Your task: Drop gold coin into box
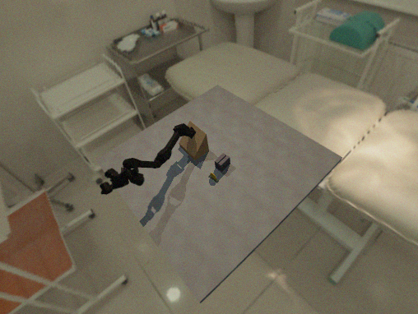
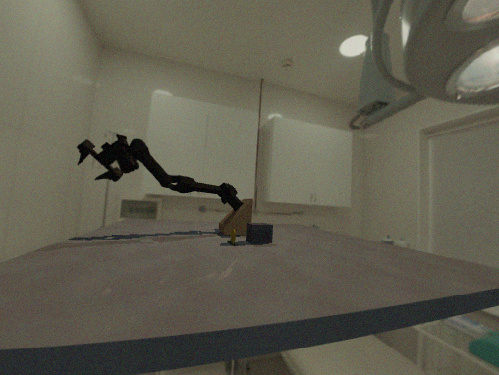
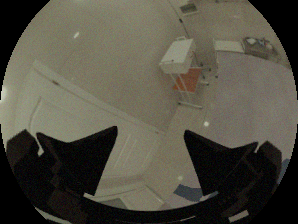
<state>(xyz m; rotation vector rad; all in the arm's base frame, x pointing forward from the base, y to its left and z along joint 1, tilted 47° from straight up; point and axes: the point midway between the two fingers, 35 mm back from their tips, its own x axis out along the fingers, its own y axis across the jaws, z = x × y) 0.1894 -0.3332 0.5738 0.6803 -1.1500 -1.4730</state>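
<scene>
Now: the gold coin 62 cm to the left of my gripper tip, 22 cm below it and 16 cm ahead of it.
</scene>
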